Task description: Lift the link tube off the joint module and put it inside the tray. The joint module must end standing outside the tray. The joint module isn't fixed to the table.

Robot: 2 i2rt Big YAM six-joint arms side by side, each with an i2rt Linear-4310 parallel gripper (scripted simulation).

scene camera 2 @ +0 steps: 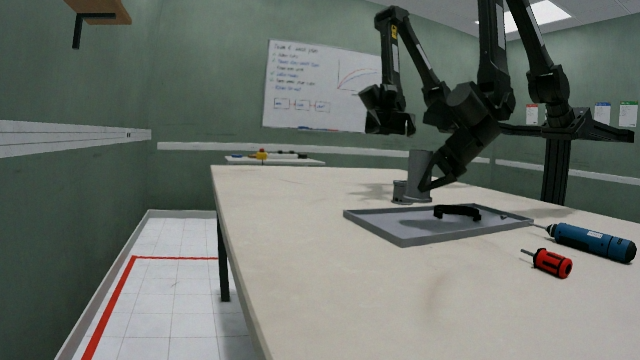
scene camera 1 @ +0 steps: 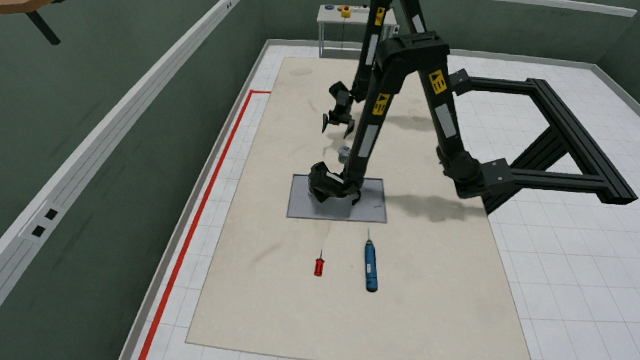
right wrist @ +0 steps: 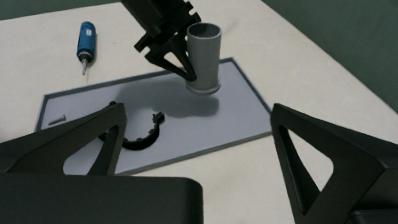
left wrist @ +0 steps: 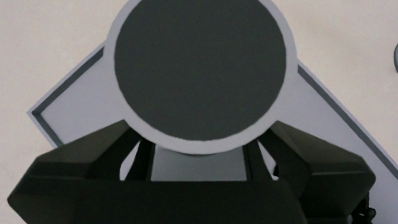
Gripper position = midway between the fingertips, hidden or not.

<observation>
In view: the left gripper [scene camera 2: 420, 188], the right gripper [scene camera 2: 397, 129], a tray [scene camera 2: 402, 223] and a grey link tube [scene camera 2: 418, 160].
The tray is seen too in scene camera 1 [scene camera 1: 302, 205], in the right wrist view [right wrist: 194, 125] and in the left wrist view [left wrist: 78, 104]. The grey link tube is seen too in the right wrist view [right wrist: 203, 39] and in the left wrist view [left wrist: 199, 85]. The left gripper is seen too in the right wrist view [right wrist: 201, 71] and in the left wrist view [left wrist: 198, 111].
</observation>
